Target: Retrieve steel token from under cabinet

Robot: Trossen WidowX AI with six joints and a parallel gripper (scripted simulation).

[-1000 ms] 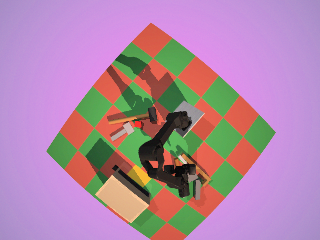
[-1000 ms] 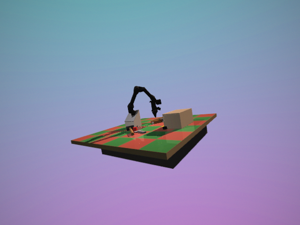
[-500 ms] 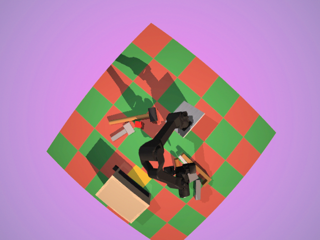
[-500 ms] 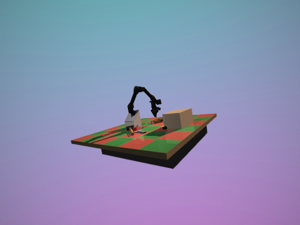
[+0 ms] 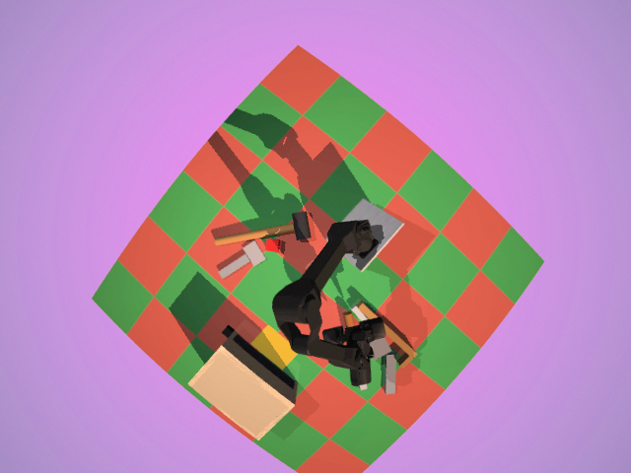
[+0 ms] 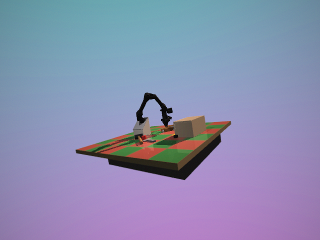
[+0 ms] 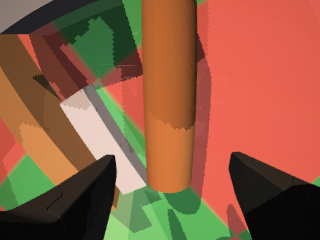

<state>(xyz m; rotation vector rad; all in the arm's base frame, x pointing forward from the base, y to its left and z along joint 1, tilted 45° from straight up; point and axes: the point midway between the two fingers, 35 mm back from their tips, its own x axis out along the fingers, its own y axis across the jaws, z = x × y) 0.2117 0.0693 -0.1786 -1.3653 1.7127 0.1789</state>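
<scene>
Now: gripper tip 4 cm past the pale bar, 1 cm to the right of it and 5 cm above it. From my gripper tip the other things lie so: grey block 14 cm to the left, 4 cm below; then grey bar 4 cm ahead, 26 cm to the left, 5 cm below; then red cube 1 cm behind, 37 cm to the right, 4 cm below.
</scene>
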